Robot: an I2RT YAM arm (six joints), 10 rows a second.
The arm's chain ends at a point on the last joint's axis. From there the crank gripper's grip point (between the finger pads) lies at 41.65 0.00 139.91 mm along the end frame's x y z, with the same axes.
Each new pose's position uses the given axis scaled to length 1; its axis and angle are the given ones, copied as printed.
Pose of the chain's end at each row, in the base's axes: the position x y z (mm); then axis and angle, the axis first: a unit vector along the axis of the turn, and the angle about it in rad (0 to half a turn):
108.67 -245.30 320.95 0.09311 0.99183 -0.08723 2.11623
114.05 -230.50 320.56 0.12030 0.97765 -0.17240 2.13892
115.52 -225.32 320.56 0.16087 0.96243 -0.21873 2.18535
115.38 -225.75 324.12 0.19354 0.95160 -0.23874 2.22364
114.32 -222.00 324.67 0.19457 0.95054 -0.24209 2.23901
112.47 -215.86 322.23 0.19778 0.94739 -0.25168 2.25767
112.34 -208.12 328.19 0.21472 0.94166 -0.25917 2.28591
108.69 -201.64 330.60 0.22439 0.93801 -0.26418 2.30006
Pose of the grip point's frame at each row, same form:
204.52 -272.09 214.15 0.09311 0.99183 -0.08723 2.11623
203.40 -279.48 216.03 0.12030 0.97765 -0.17240 2.13892
195.46 -287.42 215.38 0.16087 0.96243 -0.21873 2.18535
187.96 -293.92 217.37 0.19354 0.95160 -0.23874 2.22364
184.78 -290.95 217.01 0.19457 0.95054 -0.24209 2.23901
179.83 -287.12 214.09 0.19778 0.94739 -0.25168 2.25767
174.79 -281.54 218.56 0.21472 0.94166 -0.25917 2.28591
168.47 -276.42 220.40 0.22439 0.93801 -0.26418 2.30006

